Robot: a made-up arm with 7 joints. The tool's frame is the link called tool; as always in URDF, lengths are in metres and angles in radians.
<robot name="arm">
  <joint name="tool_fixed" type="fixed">
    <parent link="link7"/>
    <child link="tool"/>
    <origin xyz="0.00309 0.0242 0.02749" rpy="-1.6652 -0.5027 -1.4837"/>
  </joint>
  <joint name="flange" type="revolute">
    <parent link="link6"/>
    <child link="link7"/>
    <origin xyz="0.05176 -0.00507 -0.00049" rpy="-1.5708 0 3.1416"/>
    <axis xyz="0 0 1"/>
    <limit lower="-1.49" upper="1.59" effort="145" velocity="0.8"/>
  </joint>
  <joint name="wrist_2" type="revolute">
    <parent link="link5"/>
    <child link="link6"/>
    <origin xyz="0.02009 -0.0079 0.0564" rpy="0 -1.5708 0"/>
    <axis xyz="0 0 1"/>
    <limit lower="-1.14" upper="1.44" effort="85" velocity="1.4"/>
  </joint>
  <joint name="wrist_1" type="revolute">
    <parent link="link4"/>
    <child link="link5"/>
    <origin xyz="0.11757 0.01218 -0.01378" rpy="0 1.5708 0"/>
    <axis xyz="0 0 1"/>
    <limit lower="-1.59" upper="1.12" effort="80" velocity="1.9"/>
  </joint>
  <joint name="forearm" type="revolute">
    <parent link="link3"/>
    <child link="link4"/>
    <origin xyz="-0.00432 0.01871 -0.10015" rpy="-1.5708 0 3.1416"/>
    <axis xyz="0 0 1"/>
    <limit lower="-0.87" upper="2.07" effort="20" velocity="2.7"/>
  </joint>
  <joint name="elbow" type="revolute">
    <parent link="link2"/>
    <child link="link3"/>
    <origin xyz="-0.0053 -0.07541 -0.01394" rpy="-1.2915 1.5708 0"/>
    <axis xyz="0 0 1"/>
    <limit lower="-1.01" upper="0.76" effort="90" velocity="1.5"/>
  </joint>
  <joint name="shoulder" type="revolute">
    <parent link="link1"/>
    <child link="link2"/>
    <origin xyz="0.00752 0.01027 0.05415" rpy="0.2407 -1.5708 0"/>
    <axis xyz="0 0 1"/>
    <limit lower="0.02" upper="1.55" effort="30" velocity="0.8"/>
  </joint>
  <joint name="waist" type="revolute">
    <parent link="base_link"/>
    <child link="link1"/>
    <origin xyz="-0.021 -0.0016 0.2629" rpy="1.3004 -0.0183 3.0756"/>
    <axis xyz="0 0 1"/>
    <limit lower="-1.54" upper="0.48" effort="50" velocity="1"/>
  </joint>
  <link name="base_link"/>
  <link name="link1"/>
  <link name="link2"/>
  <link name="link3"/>
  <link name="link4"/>
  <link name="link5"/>
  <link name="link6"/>
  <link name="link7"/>
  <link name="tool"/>
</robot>
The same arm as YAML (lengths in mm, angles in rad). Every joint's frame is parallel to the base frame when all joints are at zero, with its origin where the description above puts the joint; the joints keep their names.
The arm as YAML. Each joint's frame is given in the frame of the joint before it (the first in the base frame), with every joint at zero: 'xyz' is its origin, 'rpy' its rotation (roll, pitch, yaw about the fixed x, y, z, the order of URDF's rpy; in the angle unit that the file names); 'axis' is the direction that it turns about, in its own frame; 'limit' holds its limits. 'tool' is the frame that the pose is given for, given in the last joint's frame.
units:
  length: mm
  angle: rad
joints:
  - name: waist
    type: revolute
    origin:
      xyz: [-21.0, -1.6, 262.9]
      rpy: [0.0, 0.0, 0.0]
    axis: [0.068403, 0.961235, 0.26711]
    limit:
      lower: -1.54
      upper: 0.48
  - name: shoulder
    type: revolute
    origin:
      xyz: [-3.8, 49.8, 24.5]
      rpy: [0.0, 0.0, 0.0]
    axis: [0.968889, -0.0002, -0.247497]
    limit:
      lower: 0.02
      upper: 1.55
  - name: elbow
    type: revolute
    origin:
      xyz: [-31.8, 15.7, -68.2]
      rpy: [0.0, 0.0, 0.0]
    axis: [0.247497, 0.0, 0.968889]
    limit:
      lower: -1.01
      upper: 0.76
  - name: forearm
    type: revolute
    origin:
      xyz: [-20.6, -18.7, -98.1]
      rpy: [0.0, 0.0, 0.0]
    axis: [0.0002, 1.0, 0.0]
    limit:
      lower: -0.87
      upper: 2.07
  - name: wrist_1
    type: revolute
    origin:
      xyz: [110.9, -13.8, -40.9]
      rpy: [0.0, 0.0, 0.0]
    axis: [0.968889, -0.0002, -0.247497]
    limit:
      lower: -1.59
      upper: 1.12
  - name: wrist_2
    type: revolute
    origin:
      xyz: [56.6, -20.1, -6.3]
      rpy: [0.0, 0.0, 0.0]
    axis: [0.0002, 1.0, 0.0]
    limit:
      lower: -1.14
      upper: 1.44
  - name: flange
    type: revolute
    origin:
      xyz: [51.4, -0.5, -7.9]
      rpy: [0.0, 0.0, 0.0]
    axis: [0.247497, 0.0, 0.968889]
    limit:
      lower: -1.49
      upper: 1.59
tool:
  origin:
    xyz: [3.8, -24.2, 27.4]
    rpy: [-1.3793, -0.5071, 1.5187]

